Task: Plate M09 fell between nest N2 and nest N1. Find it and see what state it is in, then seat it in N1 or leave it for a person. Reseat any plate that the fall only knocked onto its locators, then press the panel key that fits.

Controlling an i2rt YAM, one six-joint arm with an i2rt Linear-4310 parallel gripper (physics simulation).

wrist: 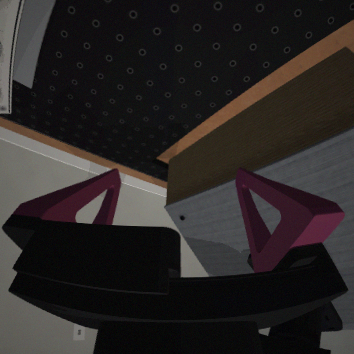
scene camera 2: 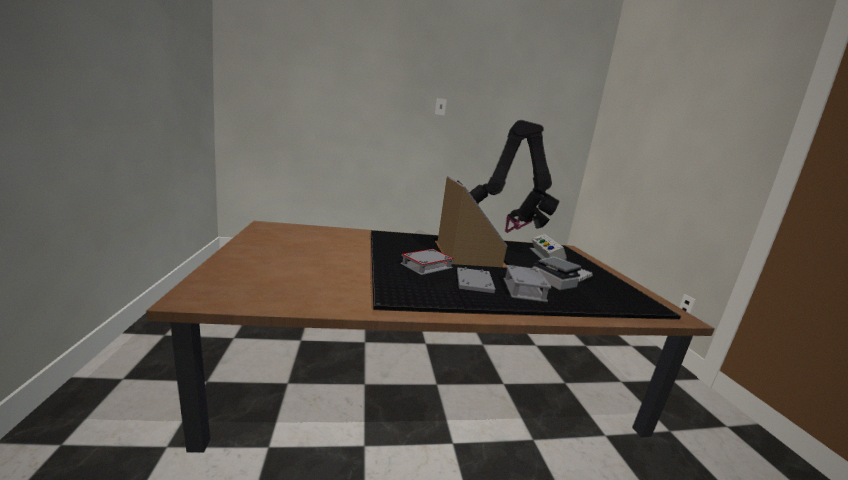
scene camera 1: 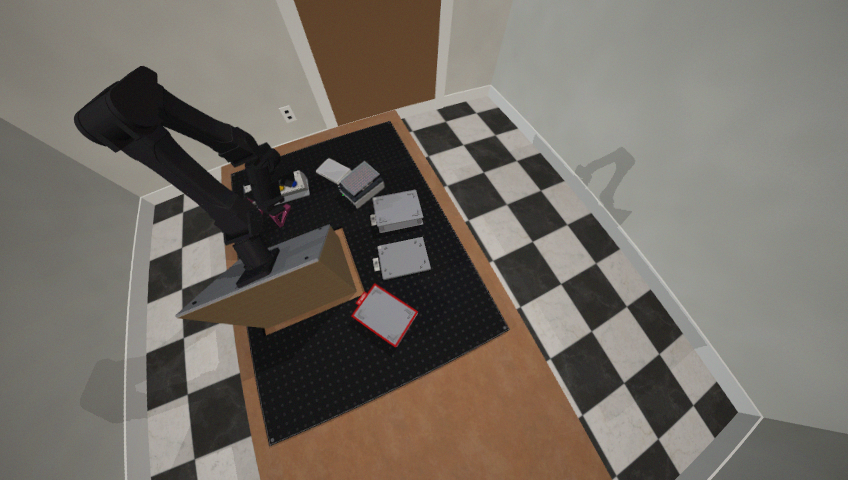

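Note:
My gripper is open and empty, with its magenta fingers wide apart, above the mat between the button panel and the pedestal. The panel has coloured keys; its edge shows at the left of the wrist view. A red-edged nest, a low grey nest or plate and a raised grey nest stand in a row. Beyond them, a grey plate lies on a dark-and-grey box. Labels are unreadable, so I cannot tell which is M09.
The arm's pedestal has wooden sides and stands close beside the nests. A flat white piece lies beside the box. The black dotted mat covers part of the wooden table.

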